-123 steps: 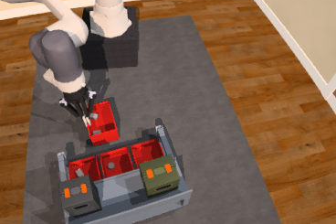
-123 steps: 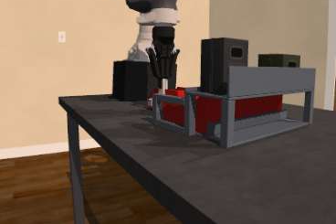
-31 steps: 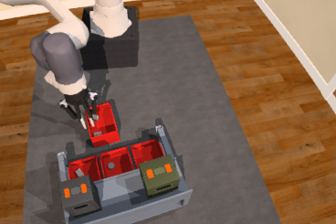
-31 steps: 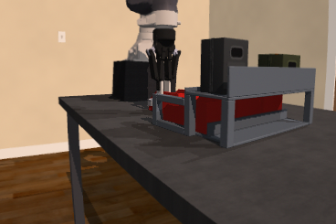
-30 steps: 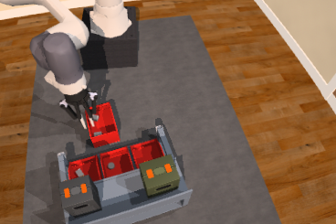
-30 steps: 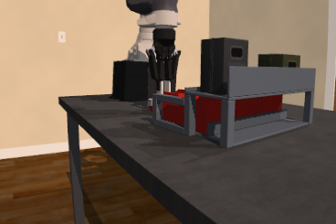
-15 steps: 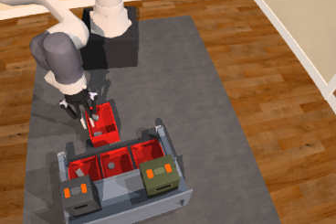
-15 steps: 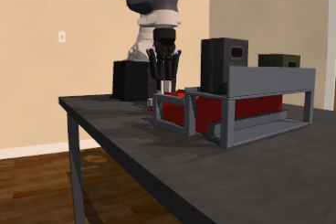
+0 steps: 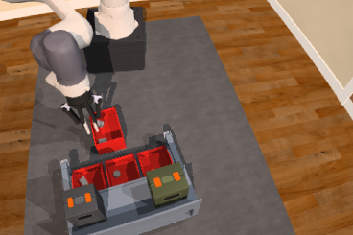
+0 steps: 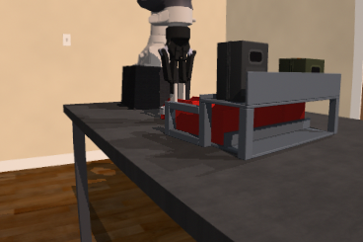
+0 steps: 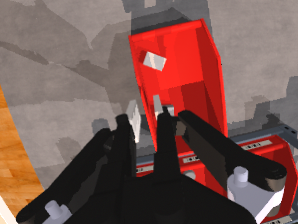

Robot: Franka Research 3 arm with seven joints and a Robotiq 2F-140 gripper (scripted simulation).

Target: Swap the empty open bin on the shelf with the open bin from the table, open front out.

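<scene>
My gripper is now 120 mm short of the shelf lip, 60 mm to the right of it and 80 mm above it. Round my hand: grey box (300 mm ahead, 80 mm to the right, 70 mm above); olive box (320 mm ahead, 150 mm to the left, 60 mm above).
</scene>
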